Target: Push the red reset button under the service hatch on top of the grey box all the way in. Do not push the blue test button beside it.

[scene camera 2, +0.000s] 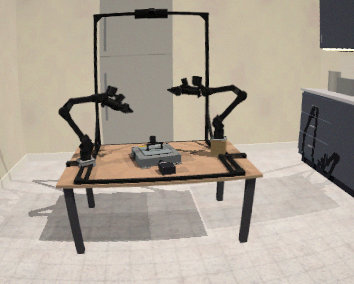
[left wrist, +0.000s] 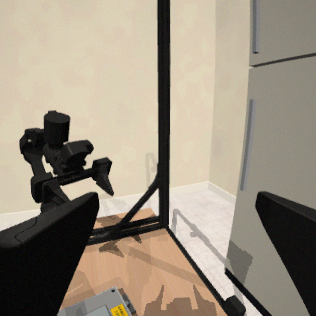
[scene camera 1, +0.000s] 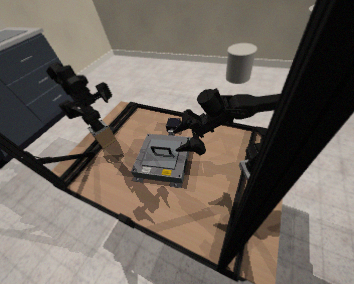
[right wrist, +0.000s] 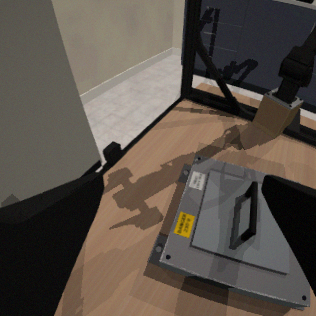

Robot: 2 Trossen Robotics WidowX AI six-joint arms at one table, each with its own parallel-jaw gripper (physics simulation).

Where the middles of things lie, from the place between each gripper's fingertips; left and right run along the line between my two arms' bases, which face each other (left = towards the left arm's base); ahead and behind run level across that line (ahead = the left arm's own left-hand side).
Labels:
The service hatch (right wrist: 234, 220) is 370 mm below my left hand, 130 mm to the right of it and 120 mm ahead of it. The rest, counted from my left hand: grey box (scene camera 1: 175, 176) 420 mm below, 180 mm ahead, 130 mm to the right.
Now: right hand 100 mm short of the service hatch, 150 mm to the right of it and 230 mm above it. From my right hand the other things lie so: grey box (160 mm ahead, 150 mm to the left, 280 mm below).

